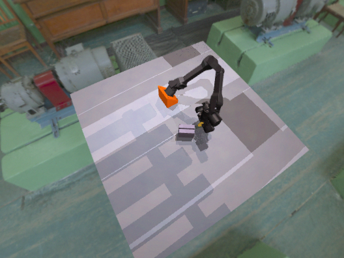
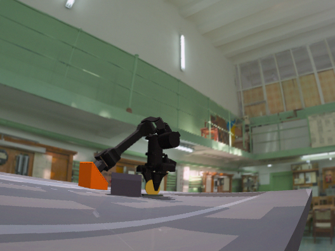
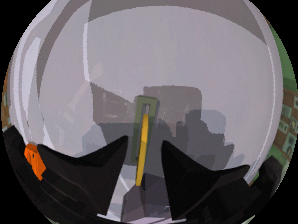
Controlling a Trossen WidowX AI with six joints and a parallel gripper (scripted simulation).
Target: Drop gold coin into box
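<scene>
Now: the gold coin 1 cm above my gripper tip.
</scene>
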